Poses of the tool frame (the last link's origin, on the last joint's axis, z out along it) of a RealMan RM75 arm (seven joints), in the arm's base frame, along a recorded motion.
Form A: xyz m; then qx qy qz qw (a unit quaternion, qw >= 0).
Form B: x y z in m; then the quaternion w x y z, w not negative. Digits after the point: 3 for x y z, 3 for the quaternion.
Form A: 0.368, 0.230, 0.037, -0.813, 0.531, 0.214, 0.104
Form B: 0.368, 0.230, 0.037, 0.104, -0.813, 0.531, 0.214
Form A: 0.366, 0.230, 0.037, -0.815, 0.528, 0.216, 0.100
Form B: 0.366, 0.230, 0.037, 0.100, -0.815, 0.528, 0.216
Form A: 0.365, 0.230, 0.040, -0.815, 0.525, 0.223, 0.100
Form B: 0.365, 0.230, 0.040, 0.100, -0.815, 0.525, 0.223
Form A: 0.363, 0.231, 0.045, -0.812, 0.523, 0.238, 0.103
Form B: 0.363, 0.231, 0.045, 0.103, -0.812, 0.523, 0.238
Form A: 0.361, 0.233, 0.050, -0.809, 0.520, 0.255, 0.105
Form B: 0.361, 0.233, 0.050, 0.105, -0.809, 0.520, 0.255
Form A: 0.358, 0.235, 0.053, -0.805, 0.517, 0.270, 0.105
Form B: 0.358, 0.235, 0.053, 0.105, -0.805, 0.517, 0.270
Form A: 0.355, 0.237, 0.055, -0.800, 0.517, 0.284, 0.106
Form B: 0.355, 0.237, 0.055, 0.106, -0.800, 0.517, 0.284
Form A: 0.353, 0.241, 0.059, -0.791, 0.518, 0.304, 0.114
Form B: 0.353, 0.241, 0.059, 0.114, -0.791, 0.518, 0.304
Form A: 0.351, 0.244, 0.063, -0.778, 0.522, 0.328, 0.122
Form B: 0.351, 0.244, 0.063, 0.122, -0.778, 0.522, 0.328
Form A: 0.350, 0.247, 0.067, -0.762, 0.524, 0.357, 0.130
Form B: 0.350, 0.247, 0.067, 0.130, -0.762, 0.524, 0.357
